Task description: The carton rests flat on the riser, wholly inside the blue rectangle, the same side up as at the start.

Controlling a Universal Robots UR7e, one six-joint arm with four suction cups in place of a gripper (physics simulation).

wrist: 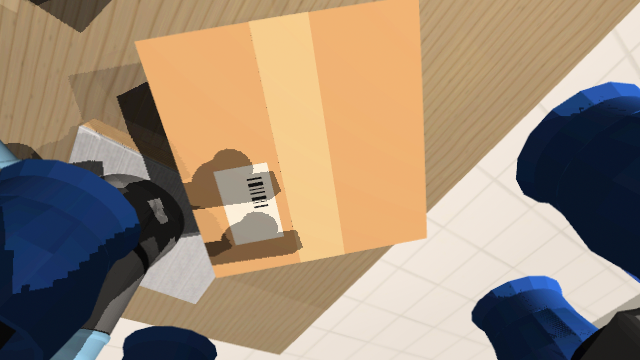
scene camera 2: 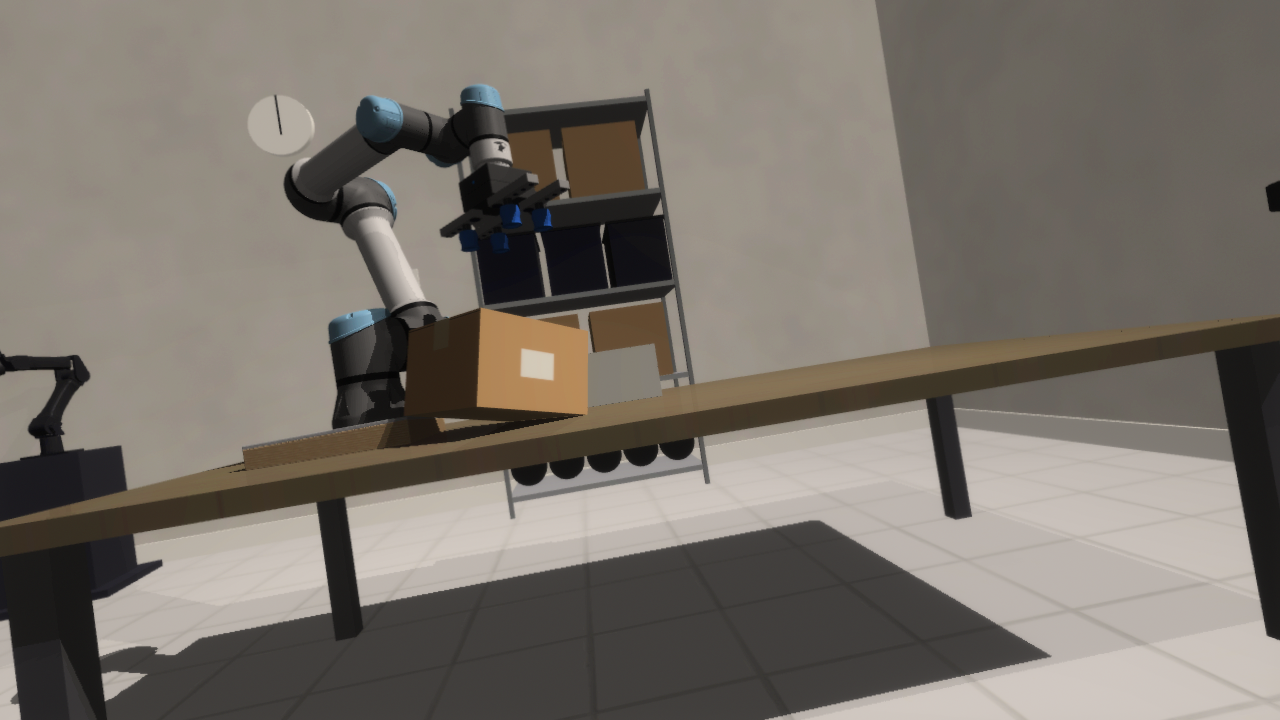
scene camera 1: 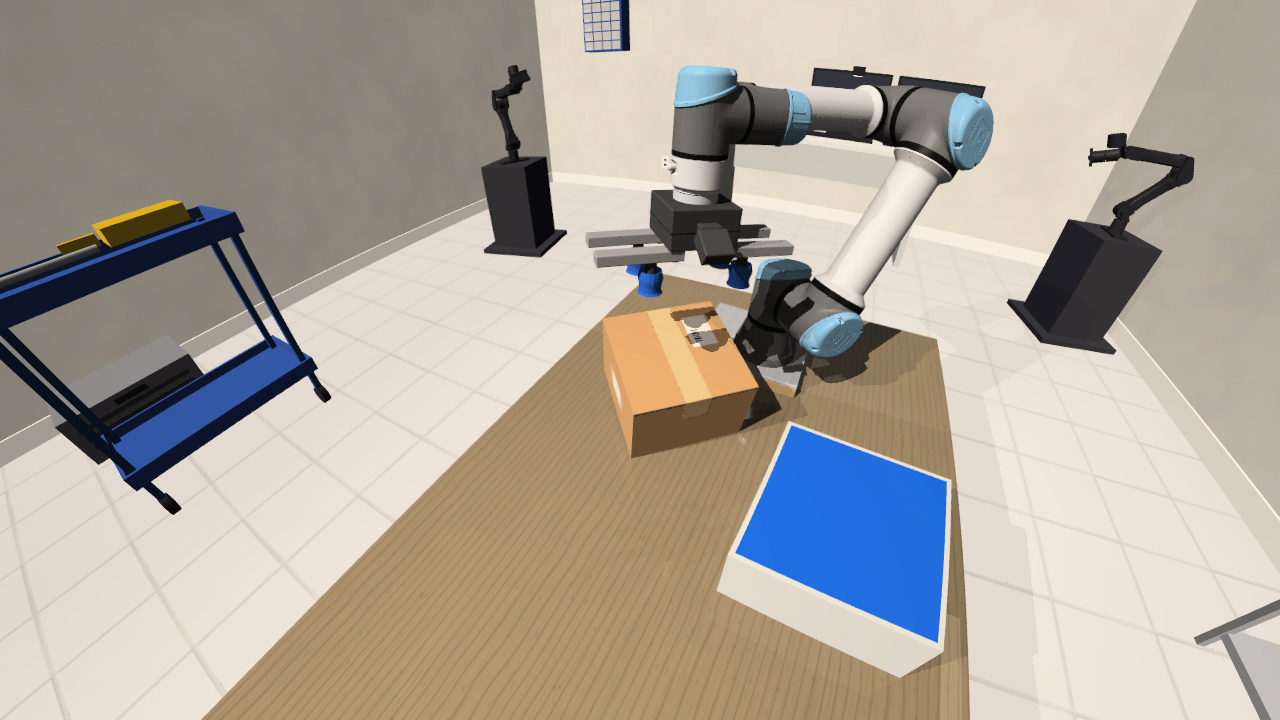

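Note:
The brown carton (scene camera 1: 680, 367) (scene camera 2: 532, 367) (wrist: 370, 125) is on the table beside the arm's base, tape and barcode label on top. Its underside overlaps the base plate's edge in scene camera 2; whether it rests on the plate is unclear. The white riser (scene camera 1: 819, 619) stands nearer to scene camera 1, with the blue rectangle (scene camera 1: 850, 528) on its top, nothing on it. The riser does not show in the other views. My gripper (scene camera 1: 687, 271) (scene camera 2: 504, 229) is open, its four blue cups well above the carton, apart from it. In the wrist view the cups are at the sides and bottom.
The arm's base plate (scene camera 1: 785, 386) (scene camera 2: 313, 447) (wrist: 175, 280) adjoins the carton on the wooden table (scene camera 1: 501, 555) (scene camera 2: 895, 371) (wrist: 500, 60). A blue cart (scene camera 1: 214, 407) is at left in scene camera 1. A shelf rack (scene camera 2: 662, 152) stands behind the table.

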